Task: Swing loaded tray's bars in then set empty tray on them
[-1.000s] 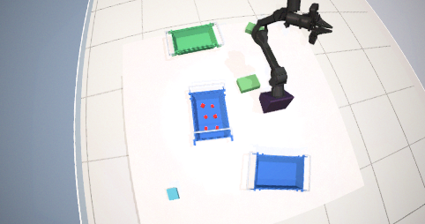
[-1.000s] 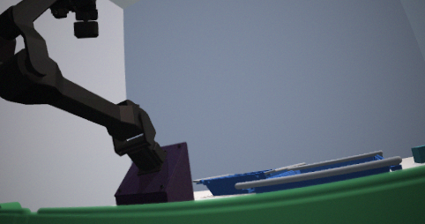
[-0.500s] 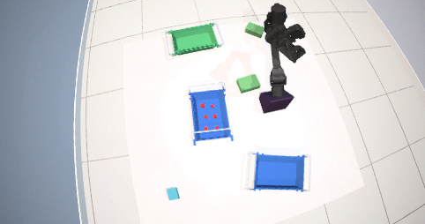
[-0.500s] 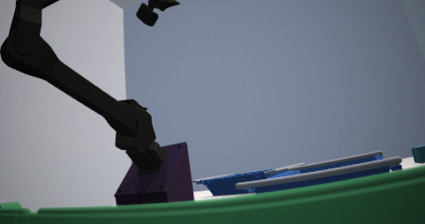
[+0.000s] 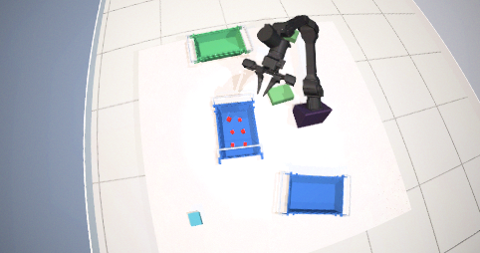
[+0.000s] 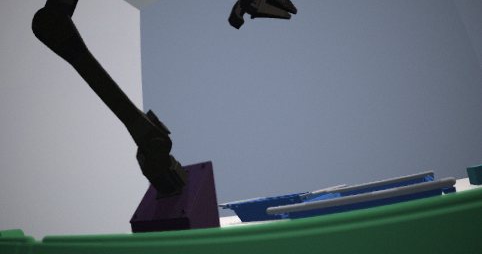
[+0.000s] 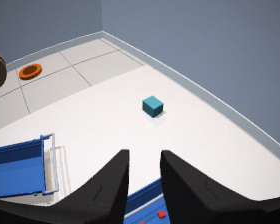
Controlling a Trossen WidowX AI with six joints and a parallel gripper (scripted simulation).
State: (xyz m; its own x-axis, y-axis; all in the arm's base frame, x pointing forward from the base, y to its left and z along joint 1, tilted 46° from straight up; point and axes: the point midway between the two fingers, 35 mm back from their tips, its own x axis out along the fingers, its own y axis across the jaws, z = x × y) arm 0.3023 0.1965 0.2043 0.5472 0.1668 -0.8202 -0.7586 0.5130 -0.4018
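Now: gripper tip 37 cm to the right of the blue tray, 36 cm above it and 19 cm past it. From my gripper tip the other things lie so: cyan block (39 cm below, 36 cm ahead, 32 cm to the left).
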